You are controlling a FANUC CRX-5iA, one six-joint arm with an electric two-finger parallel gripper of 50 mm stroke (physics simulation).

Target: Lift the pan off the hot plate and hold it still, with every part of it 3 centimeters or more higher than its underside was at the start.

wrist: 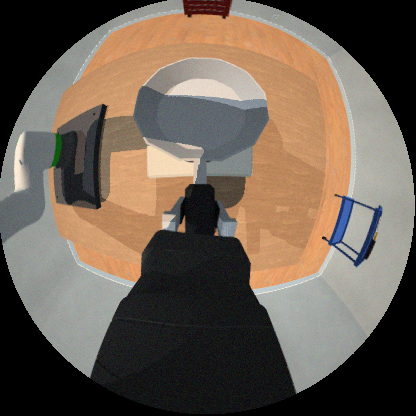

Labels:
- my gripper: 199, 206
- grey pan: 198, 108
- square hot plate: 159, 164

